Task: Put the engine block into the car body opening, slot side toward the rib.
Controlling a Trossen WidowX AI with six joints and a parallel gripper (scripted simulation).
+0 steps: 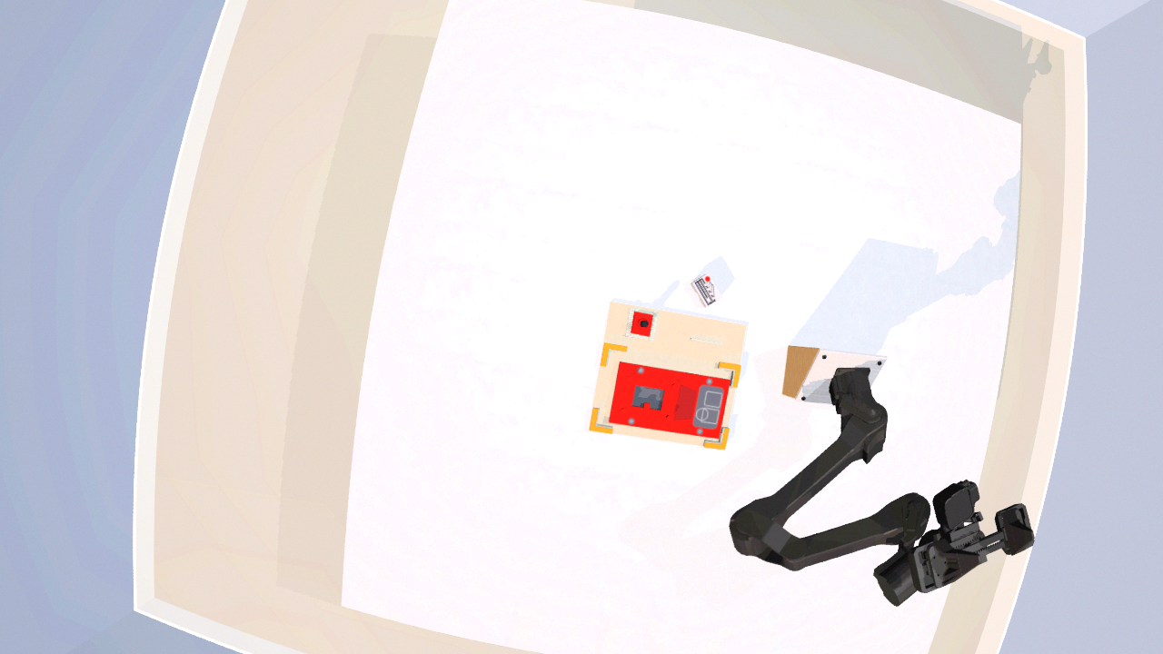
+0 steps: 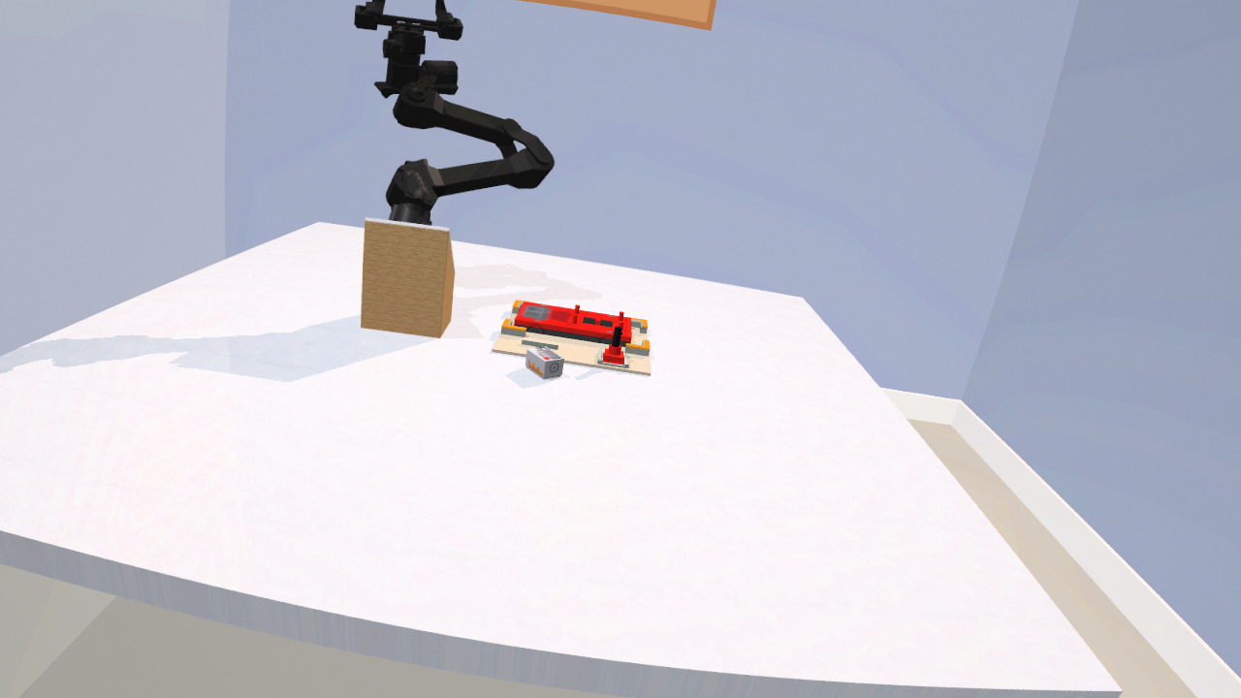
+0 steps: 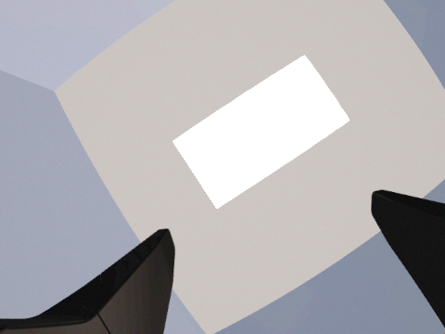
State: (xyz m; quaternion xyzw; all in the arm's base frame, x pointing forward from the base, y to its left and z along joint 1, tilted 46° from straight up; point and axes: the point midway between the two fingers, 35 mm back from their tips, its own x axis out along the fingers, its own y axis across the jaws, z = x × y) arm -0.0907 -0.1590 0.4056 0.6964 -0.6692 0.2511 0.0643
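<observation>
My gripper tip is 560 mm above the grey engine block, 320 mm to the left of it and 290 mm short of it. Also, from my gripper tip: tan board 560 mm below, 360 mm ahead, 150 mm to the right.
</observation>
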